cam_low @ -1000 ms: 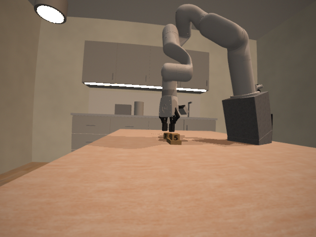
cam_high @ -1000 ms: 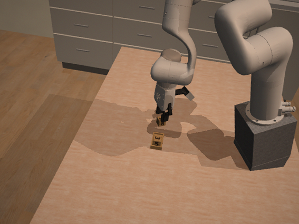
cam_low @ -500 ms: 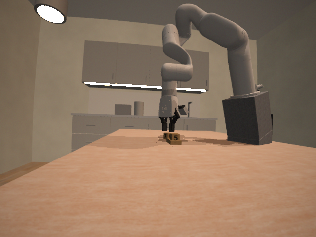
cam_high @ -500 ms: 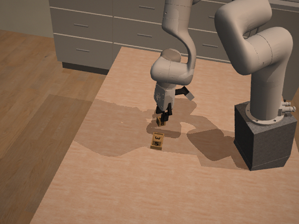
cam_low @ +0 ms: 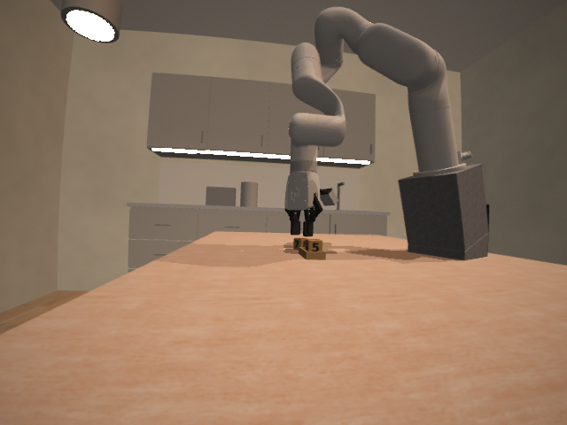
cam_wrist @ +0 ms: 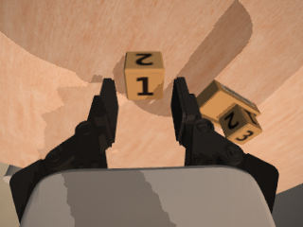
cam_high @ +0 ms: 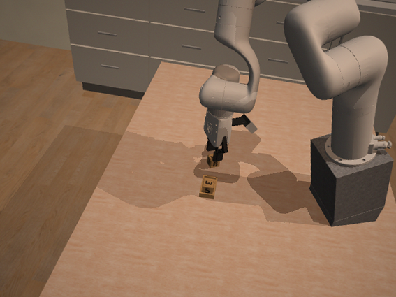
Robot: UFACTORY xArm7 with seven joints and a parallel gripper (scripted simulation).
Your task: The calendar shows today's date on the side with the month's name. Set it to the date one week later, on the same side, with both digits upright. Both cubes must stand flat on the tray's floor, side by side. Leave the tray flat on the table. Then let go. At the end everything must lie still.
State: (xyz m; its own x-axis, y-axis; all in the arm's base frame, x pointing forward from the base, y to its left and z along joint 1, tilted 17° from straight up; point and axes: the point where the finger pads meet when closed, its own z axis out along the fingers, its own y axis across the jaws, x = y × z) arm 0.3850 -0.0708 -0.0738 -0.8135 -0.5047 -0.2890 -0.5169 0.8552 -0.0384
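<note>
Now: hand 40 mm above the wooden cube.
</note>
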